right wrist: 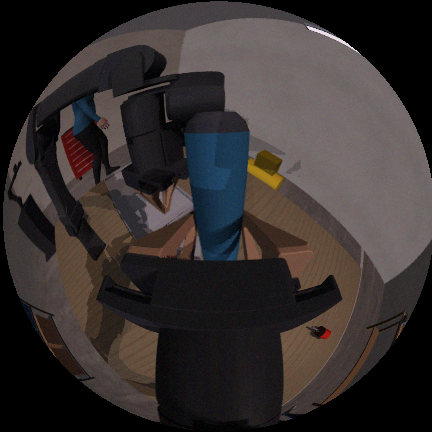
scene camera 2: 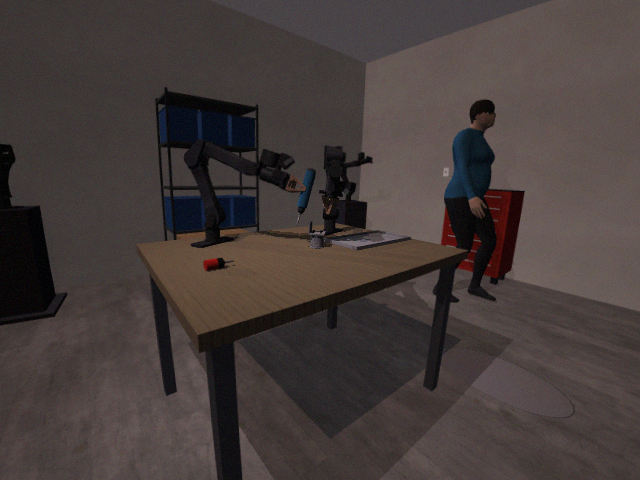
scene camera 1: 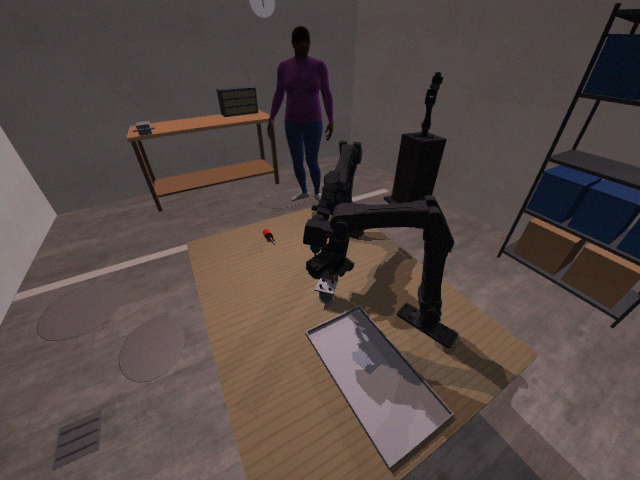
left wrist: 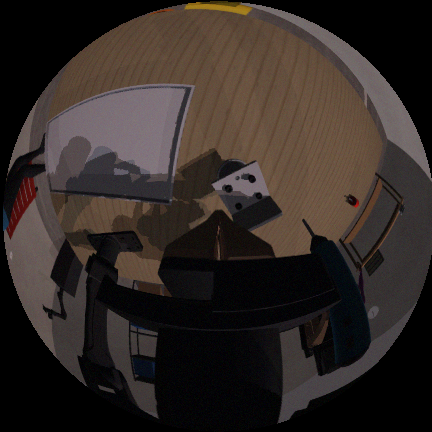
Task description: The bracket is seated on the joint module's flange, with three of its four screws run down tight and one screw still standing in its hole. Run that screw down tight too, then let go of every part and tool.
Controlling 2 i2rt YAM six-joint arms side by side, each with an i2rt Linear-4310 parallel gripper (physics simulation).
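Frame: origin at the left arm's base, x back, y right, z up, level; centimetres.
Seen in the pictures: left gripper, fingertip midpoint: [right wrist: 165,211] [scene camera 2: 327,214] [scene camera 1: 332,279] [left wrist: 218,215]; right gripper, fingertip midpoint: [right wrist: 218,215] [scene camera 2: 307,189] [left wrist: 343,297]; left arm's base, origin of the base link: [right wrist: 87,237] [scene camera 2: 329,232] [scene camera 1: 426,325] [left wrist: 111,241]; right arm's base, origin of the base link: [scene camera 2: 213,242].
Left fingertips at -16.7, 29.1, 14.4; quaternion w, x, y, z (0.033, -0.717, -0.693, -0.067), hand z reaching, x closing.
Note:
Pixels of each thing's top centre, then the offset from my left fingertips to it, as dx, dy, dz.
- round joint module, middle of its top: [left wrist: 243,190] [scene camera 1: 326,285] [scene camera 2: 317,232] +2.2, +4.8, -8.0
- blue screwdriver, middle of its top: [right wrist: 250,120] [scene camera 2: 305,167] +4.3, +11.9, +19.7
- shallow grey tray, middle of its top: [left wrist: 81,148] [scene camera 1: 371,368] [right wrist: 138,187] [scene camera 2: 369,237] -9.9, -24.5, -12.8
- red-handled tool, middle of its top: [right wrist: 323,330] [scene camera 2: 219,258] [left wrist: 354,203] [scene camera 1: 268,233] +9.9, +50.5, -10.9
The bracket [scene camera 1: 326,285] [scene camera 2: 316,234] [left wrist: 267,212] sits on the round joint module [scene camera 1: 325,298] [scene camera 2: 316,241] [left wrist: 231,166], upright on the table. Dark screw heads or holes show in its pale plate in the left wrist view; which screw stands proud I cannot tell. My left gripper [scene camera 2: 329,210] [left wrist: 218,215] [right wrist: 165,211] is shut and empty, close above the bracket. My right gripper [scene camera 2: 303,189] [right wrist: 218,215] is shut on the blue screwdriver [scene camera 2: 307,188] [left wrist: 345,300] [right wrist: 218,175]. It holds the tool tilted, bit down, above the table and apart from the bracket.
A shallow grey tray [scene camera 1: 413,439] [scene camera 2: 356,246] [left wrist: 115,117] lies near the module. A red-handled tool [scene camera 1: 267,235] [scene camera 2: 212,264] [left wrist: 353,201] [right wrist: 322,332] lies at the table's far side in scene camera 1. The left arm reaches close beside the screwdriver.

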